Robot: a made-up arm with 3 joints. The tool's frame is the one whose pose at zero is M. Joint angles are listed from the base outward.
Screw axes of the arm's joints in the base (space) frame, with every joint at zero. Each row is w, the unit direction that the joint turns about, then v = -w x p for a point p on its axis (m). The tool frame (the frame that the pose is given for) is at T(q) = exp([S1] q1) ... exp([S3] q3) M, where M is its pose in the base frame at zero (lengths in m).
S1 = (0, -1, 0, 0.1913, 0.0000, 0.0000)
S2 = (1, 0, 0, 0.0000, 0.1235, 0.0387)
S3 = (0, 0, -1, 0.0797, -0.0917, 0.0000)
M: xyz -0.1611 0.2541 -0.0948 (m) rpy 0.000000 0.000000 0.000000 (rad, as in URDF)
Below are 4 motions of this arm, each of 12 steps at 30 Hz.
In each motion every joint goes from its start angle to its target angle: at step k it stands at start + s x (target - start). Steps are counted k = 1, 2, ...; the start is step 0. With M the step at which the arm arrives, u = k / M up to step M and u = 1 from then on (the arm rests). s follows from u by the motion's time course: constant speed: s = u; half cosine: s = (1 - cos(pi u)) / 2; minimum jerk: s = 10 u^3 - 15 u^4 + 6 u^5.
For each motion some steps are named. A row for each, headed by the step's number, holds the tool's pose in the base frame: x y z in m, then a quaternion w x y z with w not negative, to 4 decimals.
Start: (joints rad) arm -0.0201 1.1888 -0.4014
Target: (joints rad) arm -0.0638 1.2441 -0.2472
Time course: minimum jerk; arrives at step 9
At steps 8, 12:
8: -0.2336 0.2533 0.3197 0.8085 0.5808 -0.0468 0.0826
12: -0.2329 0.2533 0.3202 0.8084 0.5812 -0.0461 0.0817

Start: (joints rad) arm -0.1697 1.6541 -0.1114
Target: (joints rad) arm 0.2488 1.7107 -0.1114
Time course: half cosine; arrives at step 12
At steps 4, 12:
4: -0.1821 0.1510 0.4388 0.6718 0.7404 -0.0194 0.0133
12: -0.2515 0.1380 0.3780 0.6447 0.7433 -0.1230 0.1297

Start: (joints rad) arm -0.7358 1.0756 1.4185
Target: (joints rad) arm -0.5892 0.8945 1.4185
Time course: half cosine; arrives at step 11
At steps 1, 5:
1: 0.1000 0.1904 -0.0380 0.4900 0.1612 0.5443 -0.6616
5: 0.1030 0.1872 -0.0448 0.5261 0.1540 0.5142 -0.6597

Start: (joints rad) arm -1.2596 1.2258 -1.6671
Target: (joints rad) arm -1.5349 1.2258 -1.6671
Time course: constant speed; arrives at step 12
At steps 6, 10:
6: -0.3433 0.1187 0.5548 0.6950 0.6856 0.0276 0.2150
10: -0.3086 0.1187 0.5847 0.6930 0.6947 0.0594 0.1833

